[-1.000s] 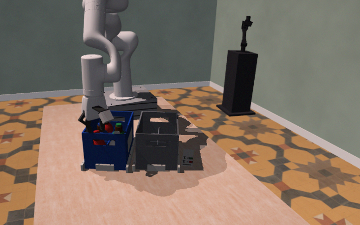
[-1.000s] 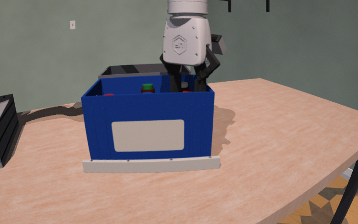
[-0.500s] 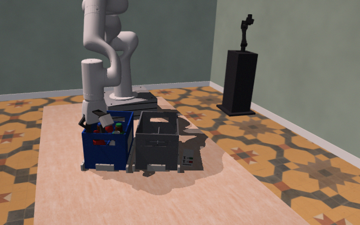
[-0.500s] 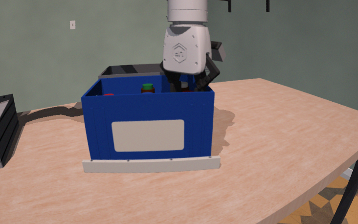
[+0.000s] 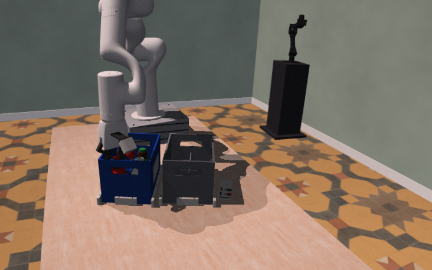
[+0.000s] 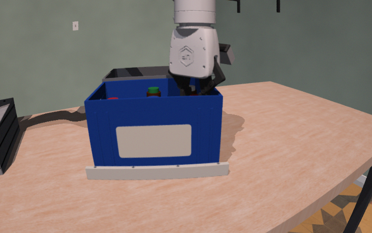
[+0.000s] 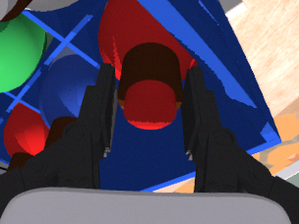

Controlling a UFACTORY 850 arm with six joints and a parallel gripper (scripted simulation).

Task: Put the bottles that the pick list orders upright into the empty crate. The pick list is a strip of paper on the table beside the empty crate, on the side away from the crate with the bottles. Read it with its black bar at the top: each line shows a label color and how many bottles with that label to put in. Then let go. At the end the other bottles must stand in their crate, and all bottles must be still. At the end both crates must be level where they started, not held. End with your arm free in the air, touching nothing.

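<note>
Now: hand 7 cm above the red-label bottle. The rest, counted from my hand: white-cap bottle: 3 cm ahead, 9 cm to the left, 7 cm below; then blue crate: 7 cm behind, 7 cm to the left, 7 cm below; then blue-capped bottle: 8 cm behind, 2 cm to the left, 7 cm below.
</note>
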